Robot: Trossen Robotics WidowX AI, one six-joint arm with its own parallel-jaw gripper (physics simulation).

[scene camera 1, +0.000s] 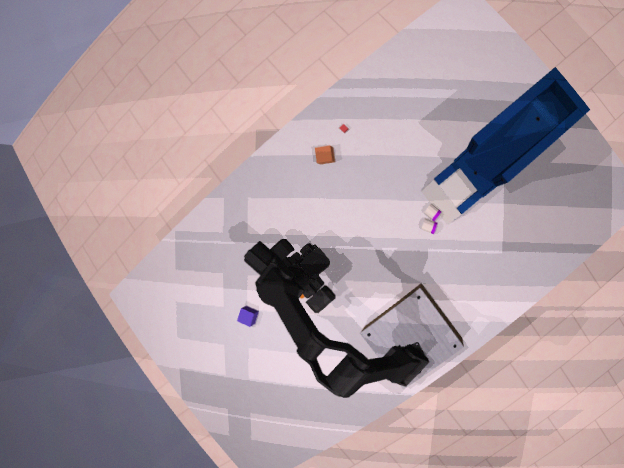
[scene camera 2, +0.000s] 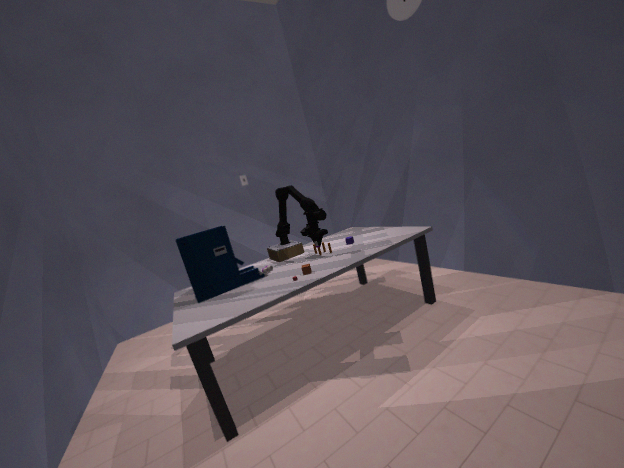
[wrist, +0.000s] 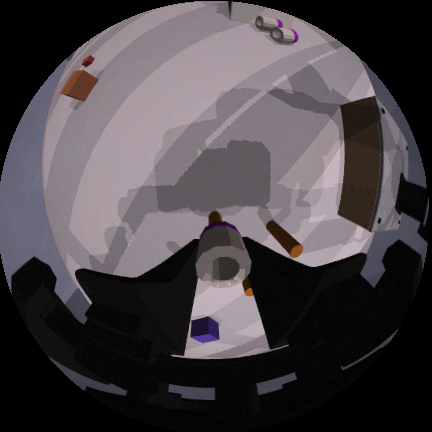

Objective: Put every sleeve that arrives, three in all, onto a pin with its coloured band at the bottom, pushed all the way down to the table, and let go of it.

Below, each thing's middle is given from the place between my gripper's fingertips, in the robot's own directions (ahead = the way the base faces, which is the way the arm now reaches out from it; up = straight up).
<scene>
Right now the orange cube [wrist: 78,85] is 24 cm ahead of my hand, 17 cm to the right of it and 4 cm below it.
</scene>
